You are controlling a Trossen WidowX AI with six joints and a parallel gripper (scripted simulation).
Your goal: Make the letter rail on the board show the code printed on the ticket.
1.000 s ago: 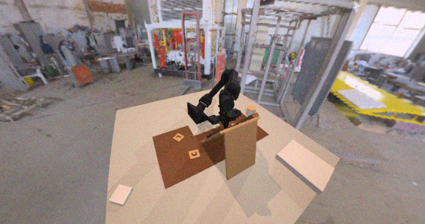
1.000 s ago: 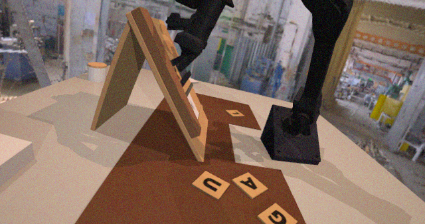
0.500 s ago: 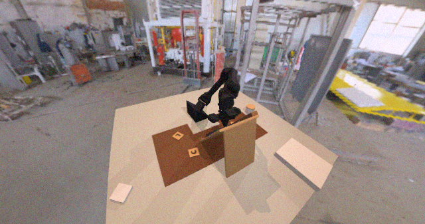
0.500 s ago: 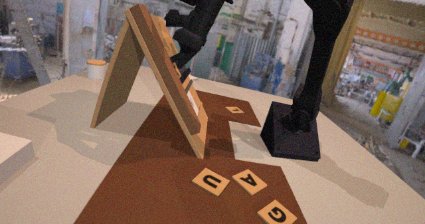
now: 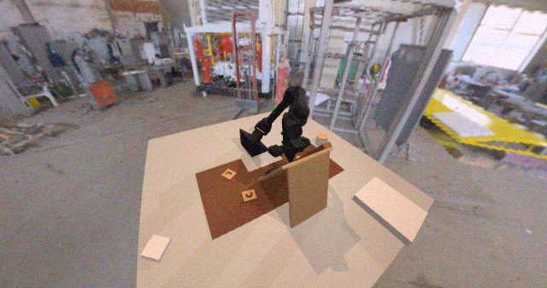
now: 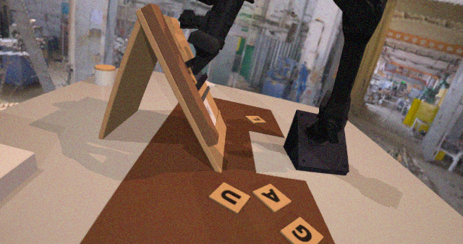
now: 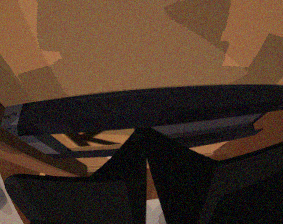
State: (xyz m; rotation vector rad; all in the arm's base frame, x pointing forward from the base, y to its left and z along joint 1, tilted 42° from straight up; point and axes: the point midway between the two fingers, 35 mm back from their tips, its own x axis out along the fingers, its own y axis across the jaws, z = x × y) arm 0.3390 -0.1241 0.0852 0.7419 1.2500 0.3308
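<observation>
The white ticket lies 50 mm behind my gripper tip, 10 mm to the left of it and 90 mm below it. Round my gripper tip: brown mat: 150 mm behind, 10 mm to the left, 170 mm below; letter tile: 100 mm behind, 210 mm to the left, 170 mm below; pale box: 400 mm ahead, 300 mm to the left, 150 mm below.
</observation>
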